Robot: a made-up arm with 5 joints.
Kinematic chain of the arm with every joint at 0, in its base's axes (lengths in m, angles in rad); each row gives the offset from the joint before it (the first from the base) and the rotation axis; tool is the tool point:
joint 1: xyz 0 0 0.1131 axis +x
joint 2: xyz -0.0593 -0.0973 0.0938 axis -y
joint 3: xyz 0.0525 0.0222 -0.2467 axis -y
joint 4: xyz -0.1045 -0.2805 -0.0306 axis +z
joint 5: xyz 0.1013 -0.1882 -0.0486 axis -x
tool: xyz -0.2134 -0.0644 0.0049
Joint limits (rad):
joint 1: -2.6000..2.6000
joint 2: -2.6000..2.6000
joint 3: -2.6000..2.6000
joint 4: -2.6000..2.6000
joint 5: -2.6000..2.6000
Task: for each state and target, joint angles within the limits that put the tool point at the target. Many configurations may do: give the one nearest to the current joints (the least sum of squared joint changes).
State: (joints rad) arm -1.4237 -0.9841 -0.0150 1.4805 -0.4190
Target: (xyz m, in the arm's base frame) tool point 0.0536 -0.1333 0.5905
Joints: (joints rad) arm -1.8433 -0.3844 0.3327 1.7397 -0.3082
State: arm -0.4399 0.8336 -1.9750 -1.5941 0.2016
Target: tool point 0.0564 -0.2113 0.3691
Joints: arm -0.0199 0.5622 -2.1235 -1.6829 0.2748
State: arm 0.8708 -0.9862 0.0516 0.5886 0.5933
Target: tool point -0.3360 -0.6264 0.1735
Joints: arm 0.1236 -1.3744 -0.1369 0.2856 0.6483
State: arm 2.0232 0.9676 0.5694 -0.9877 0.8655
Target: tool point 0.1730 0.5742 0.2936
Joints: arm 2.6000 0.5750 1.0257 -0.9731 0.5168
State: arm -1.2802 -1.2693 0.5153 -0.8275 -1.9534
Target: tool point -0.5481 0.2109 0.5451
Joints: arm -1.4256 -1.5618 0.3638 -0.7860 -1.9207
